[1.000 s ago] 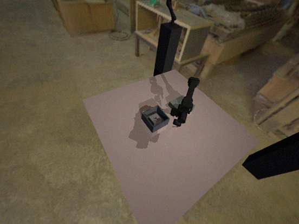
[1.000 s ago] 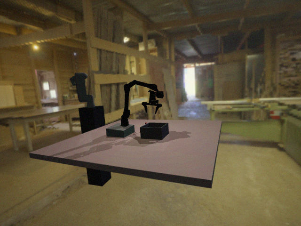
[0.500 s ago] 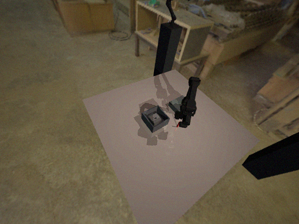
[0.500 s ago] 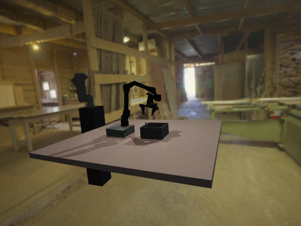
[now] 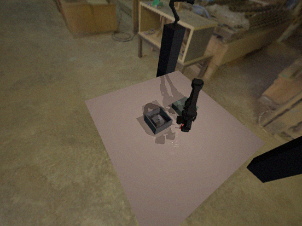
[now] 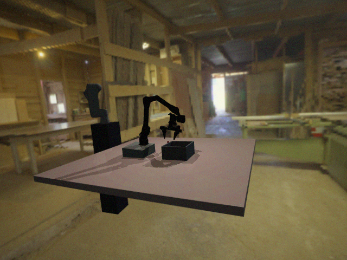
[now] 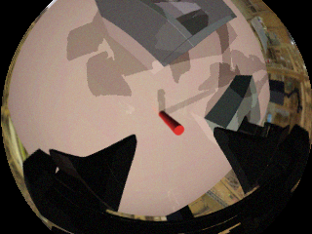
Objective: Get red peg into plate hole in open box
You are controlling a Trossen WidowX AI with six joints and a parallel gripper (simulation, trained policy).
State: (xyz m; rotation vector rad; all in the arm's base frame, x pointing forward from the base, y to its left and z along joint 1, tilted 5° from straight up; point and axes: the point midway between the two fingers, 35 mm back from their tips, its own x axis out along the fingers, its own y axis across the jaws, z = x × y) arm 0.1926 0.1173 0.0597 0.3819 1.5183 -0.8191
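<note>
Right now the red peg is 10 mm behind my gripper tip, 10 mm to the right of it and 60 mm below it. From my gripper tip the other things lie so: dark box 140 mm ahead, 180 mm to the right, 70 mm below; then grey plate 140 mm ahead, 180 mm to the right, 50 mm below.
</note>
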